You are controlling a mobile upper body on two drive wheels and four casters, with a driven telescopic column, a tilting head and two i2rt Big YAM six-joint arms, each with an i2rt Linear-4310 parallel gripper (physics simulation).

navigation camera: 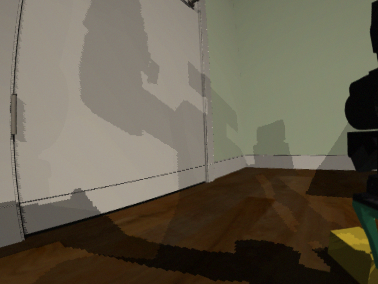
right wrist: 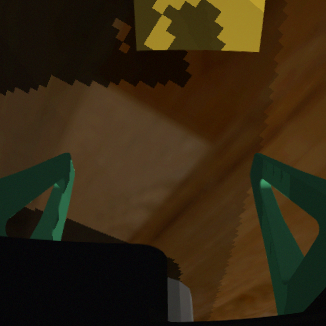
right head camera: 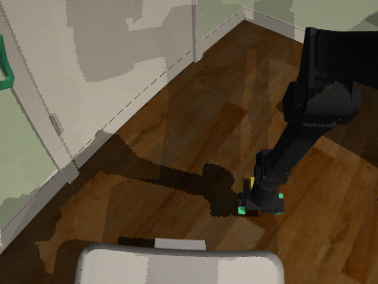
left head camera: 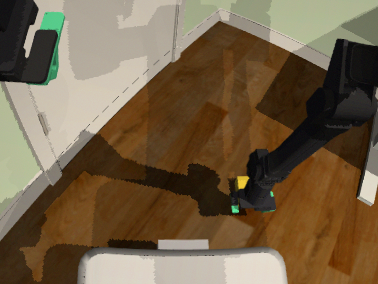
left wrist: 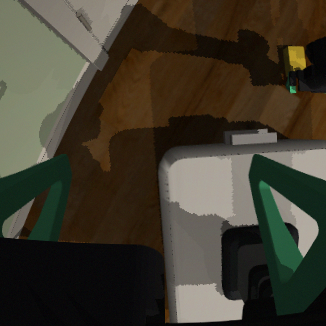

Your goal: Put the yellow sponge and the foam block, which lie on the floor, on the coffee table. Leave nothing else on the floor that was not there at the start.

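Places are measured from the left arm's base along level axes (x ahead, y left, z up), in metres.
Pixels of known places: left gripper, fingertip midpoint: (left head camera: 18, 70) (left wrist: 159, 164); right gripper, fingertip midpoint: (right wrist: 161, 162) (right head camera: 257, 213) (left head camera: 247, 211) (left wrist: 298, 86).
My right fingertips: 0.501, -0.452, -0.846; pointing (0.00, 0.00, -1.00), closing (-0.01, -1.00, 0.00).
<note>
Behind a point stands the place of what it marks, as x, y, z.
The yellow sponge (left head camera: 242, 182) @(0.626, -0.456, -0.872) (right head camera: 252, 182) @(0.630, -0.445, -0.872) (left wrist: 295, 57) @(0.609, -0.466, -0.872) (right wrist: 242, 25) @(0.564, -0.492, -0.872) (navigation camera: 347, 245) @(0.602, -0.440, -0.875) lies on the floor, partly hidden by my right arm in the head views. My right gripper (left head camera: 253, 209) @(0.501, -0.452, -0.846) (right head camera: 261, 210) @(0.501, -0.452, -0.846) (right wrist: 161, 162) @(0.501, -0.452, -0.846) is open and empty, low over the floor. The sponge lies beyond its fingertips, at the top of the right wrist view, not between them. My left gripper (left wrist: 159, 164) @(0.338, 0.001, -0.137) is open and empty, well away from the sponge, high at the upper left of the left head view. The foam block does not show. I cannot identify the coffee table.
My white base (left head camera: 180, 267) @(0.269, -0.214, -0.657) (right head camera: 182, 267) @(0.268, -0.236, -0.657) (left wrist: 200, 185) @(0.225, -0.071, -0.657) fills the bottom of the head views. A white-edged piece of furniture (left head camera: 368, 189) shows at the right edge of the left head view. A pale door (left head camera: 107, 75) @(0.941, 0.030, -0.678) (navigation camera: 55, 125) @(0.757, 0.150, -0.652) and green walls (navigation camera: 300, 80) @(1.557, -0.853, -0.351) bound the wooden floor.
</note>
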